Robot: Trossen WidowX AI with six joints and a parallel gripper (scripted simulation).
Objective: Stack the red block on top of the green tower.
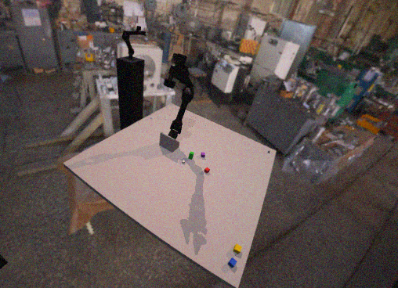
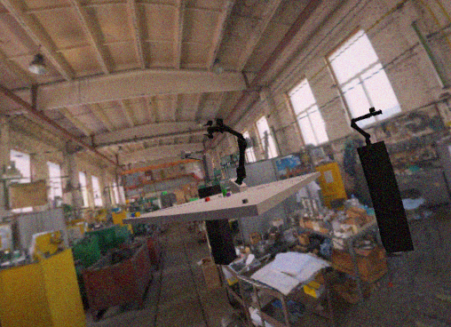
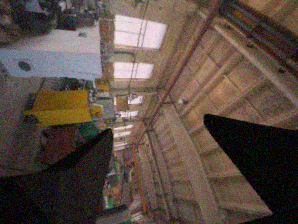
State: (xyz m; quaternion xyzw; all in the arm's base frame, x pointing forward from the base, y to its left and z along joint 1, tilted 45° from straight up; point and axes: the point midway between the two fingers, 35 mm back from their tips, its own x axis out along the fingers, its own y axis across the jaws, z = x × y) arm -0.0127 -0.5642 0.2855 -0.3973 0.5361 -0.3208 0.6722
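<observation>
My gripper tip is 320 mm short of the red block, 130 mm to the right of it and 680 mm above it. Also, from my gripper tip: blue block 670 mm ahead, 400 mm to the right, 680 mm below; yellow block 680 mm ahead, 320 mm to the right, 680 mm below; purple block 230 mm ahead, 280 mm to the left, 680 mm below.
</observation>
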